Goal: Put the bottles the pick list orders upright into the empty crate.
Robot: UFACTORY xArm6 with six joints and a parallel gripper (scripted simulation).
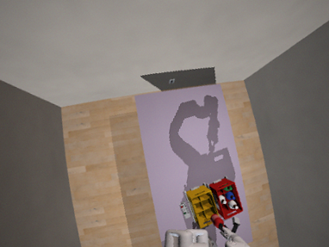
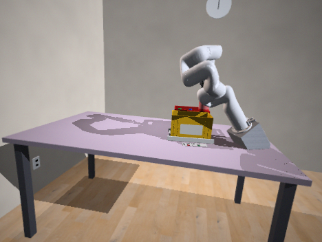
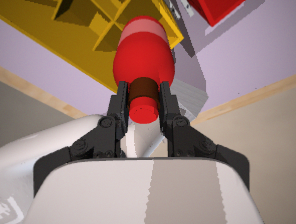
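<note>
The yellow crate is 25 cm below my hand, 7 cm to the left of it and 6 cm ahead of it. Round my hand: red crate 25 cm below, 14 cm to the right, 13 cm ahead; blue-label bottle 25 cm below, 19 cm to the right, 15 cm ahead; white bottle 25 cm below, 22 cm to the right, 6 cm ahead.
</note>
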